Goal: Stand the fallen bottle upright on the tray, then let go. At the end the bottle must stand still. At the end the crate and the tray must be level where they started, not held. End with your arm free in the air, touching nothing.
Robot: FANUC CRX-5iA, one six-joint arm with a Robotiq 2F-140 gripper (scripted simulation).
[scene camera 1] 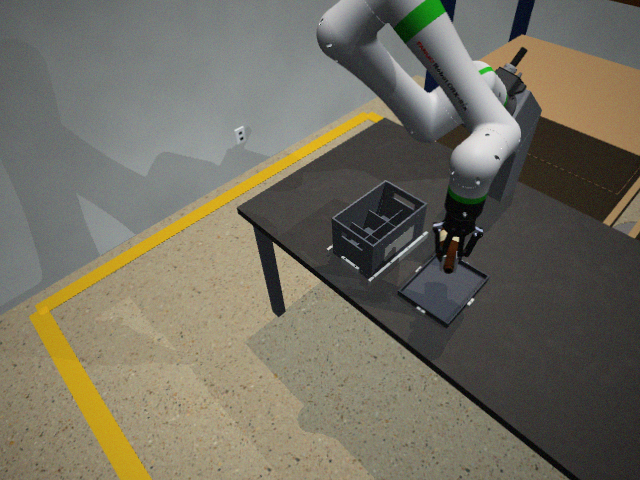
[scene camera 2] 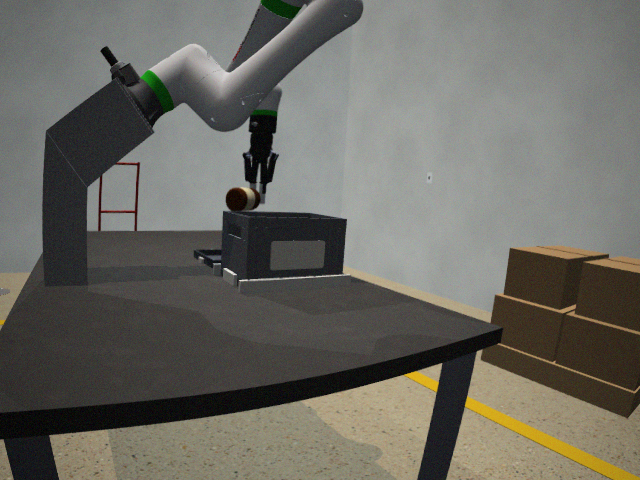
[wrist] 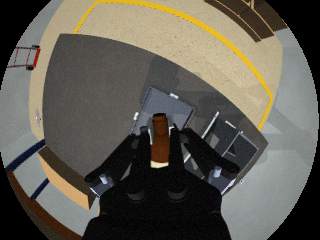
Labels:
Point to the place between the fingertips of my gripper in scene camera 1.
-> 447, 268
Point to a bottle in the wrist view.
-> At 160, 147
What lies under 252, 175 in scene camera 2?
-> My gripper.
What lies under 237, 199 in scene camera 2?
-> A bottle.

